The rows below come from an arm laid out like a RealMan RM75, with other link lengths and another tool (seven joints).
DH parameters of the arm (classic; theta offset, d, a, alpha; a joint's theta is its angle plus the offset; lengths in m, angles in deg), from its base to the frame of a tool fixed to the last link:
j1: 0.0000 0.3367 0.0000 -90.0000
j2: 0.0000 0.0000 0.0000 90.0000
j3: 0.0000 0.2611 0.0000 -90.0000
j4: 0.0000 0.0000 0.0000 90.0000
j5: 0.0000 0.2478 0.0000 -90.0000
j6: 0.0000 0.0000 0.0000 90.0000
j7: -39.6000 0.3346 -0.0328 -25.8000
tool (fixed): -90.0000 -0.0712 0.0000 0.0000
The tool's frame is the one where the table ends.
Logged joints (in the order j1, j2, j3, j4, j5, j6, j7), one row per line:
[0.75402, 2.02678, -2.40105, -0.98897, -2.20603, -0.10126, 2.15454]
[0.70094, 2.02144, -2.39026, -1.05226, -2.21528, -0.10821, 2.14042]
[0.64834, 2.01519, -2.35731, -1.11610, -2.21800, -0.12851, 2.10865]
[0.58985, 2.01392, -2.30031, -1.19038, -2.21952, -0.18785, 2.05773]
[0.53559, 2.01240, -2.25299, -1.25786, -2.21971, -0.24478, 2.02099]
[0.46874, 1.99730, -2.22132, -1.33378, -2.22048, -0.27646, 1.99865]
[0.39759, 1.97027, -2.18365, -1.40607, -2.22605, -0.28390, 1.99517]
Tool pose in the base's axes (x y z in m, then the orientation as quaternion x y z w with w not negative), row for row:
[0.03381, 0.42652, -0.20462, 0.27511, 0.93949, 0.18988, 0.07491]
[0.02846, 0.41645, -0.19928, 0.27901, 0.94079, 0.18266, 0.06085]
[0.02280, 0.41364, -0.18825, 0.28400, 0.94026, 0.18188, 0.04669]
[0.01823, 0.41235, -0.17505, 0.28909, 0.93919, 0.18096, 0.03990]
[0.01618, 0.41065, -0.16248, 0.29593, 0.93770, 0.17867, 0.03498]
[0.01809, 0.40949, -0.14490, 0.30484, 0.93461, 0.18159, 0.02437]
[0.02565, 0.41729, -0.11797, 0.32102, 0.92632, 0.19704, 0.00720]
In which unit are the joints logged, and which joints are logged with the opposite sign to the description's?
The joints are logged in radians. Opposite sign: none.
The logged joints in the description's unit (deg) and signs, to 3 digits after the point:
[43.202, 116.126, -137.570, -56.664, -126.396, -5.802, 123.446]
[40.161, 115.820, -136.952, -60.290, -126.926, -6.200, 122.637]
[37.147, 115.462, -135.064, -63.948, -127.082, -7.363, 120.817]
[33.796, 115.389, -131.798, -68.204, -127.169, -10.763, 117.899]
[30.687, 115.302, -129.087, -72.070, -127.180, -14.025, 115.794]
[26.857, 114.437, -127.272, -76.420, -127.224, -15.840, 114.514]
[22.780, 112.888, -125.114, -80.562, -127.543, -16.266, 114.315]

